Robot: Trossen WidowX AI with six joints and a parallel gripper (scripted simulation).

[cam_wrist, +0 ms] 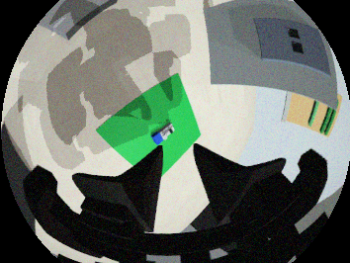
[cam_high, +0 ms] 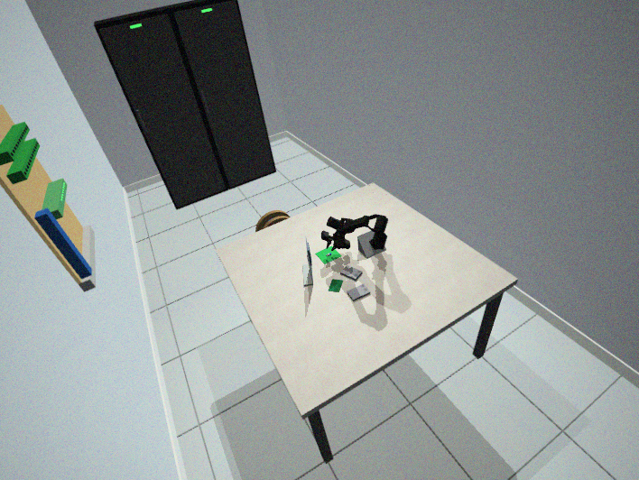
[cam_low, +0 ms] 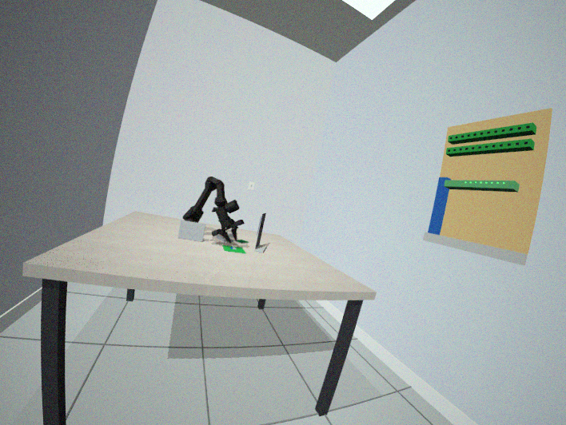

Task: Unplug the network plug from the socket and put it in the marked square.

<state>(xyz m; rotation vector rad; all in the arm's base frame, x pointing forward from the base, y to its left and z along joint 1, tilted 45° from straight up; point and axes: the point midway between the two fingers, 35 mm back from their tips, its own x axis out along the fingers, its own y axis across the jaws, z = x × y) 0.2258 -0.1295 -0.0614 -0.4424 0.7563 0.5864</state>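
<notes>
Right now the blue plug is 1 cm ahead of my gripper tip and 3 cm below it. From my gripper tip the other things lie so: green marked square: 1 cm ahead, 4 cm below; then grey panel: 18 cm ahead, 7 cm to the left, 6 cm above.
</notes>
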